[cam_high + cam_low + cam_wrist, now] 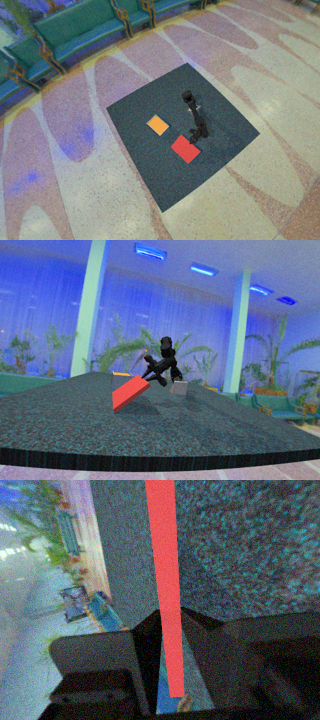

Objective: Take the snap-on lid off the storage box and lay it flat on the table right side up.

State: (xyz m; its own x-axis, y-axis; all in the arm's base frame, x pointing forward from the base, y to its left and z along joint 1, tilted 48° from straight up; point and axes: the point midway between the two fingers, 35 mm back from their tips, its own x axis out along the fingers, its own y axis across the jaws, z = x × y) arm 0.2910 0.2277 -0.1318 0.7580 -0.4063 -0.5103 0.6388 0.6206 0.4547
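Now: the red lid 60 mm ahead of my gripper tip, 10 mm to the left of it and 50 mm below it. Also, from my gripper tip: grey storage box (110 mm ahead, 350 mm to the right, 70 mm below).
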